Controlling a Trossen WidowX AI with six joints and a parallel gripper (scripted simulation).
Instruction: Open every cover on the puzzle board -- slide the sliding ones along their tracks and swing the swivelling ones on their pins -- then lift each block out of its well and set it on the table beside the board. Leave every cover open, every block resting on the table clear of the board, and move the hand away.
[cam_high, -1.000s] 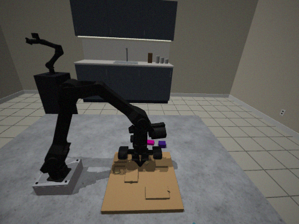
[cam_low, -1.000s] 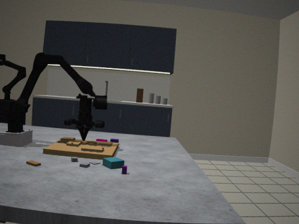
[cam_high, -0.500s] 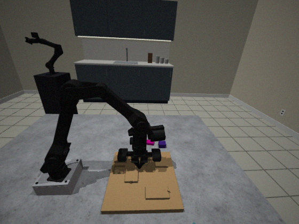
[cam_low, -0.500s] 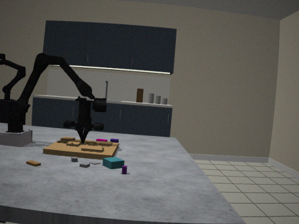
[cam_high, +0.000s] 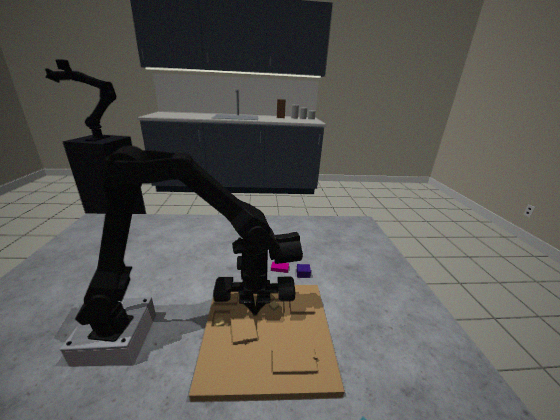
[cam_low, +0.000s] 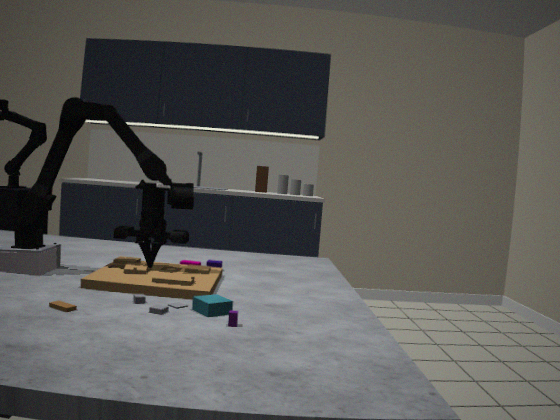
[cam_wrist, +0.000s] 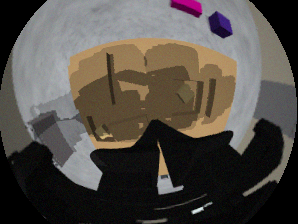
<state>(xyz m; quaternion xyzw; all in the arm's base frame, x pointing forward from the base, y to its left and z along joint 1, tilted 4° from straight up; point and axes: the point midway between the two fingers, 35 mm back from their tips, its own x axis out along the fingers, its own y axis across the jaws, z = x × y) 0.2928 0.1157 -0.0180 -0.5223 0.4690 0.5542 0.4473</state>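
Now: gripper tip 30 mm to the left of the tan puzzle board, 30 mm short of it and 10 mm above it. The rest, counted from my gripper tip: purple block (200 mm to the left, 120 mm ahead, 10 mm below); then magenta block (220 mm to the left, 40 mm ahead, 20 mm below); then teal block (240 mm to the right, 240 mm ahead, 10 mm below).
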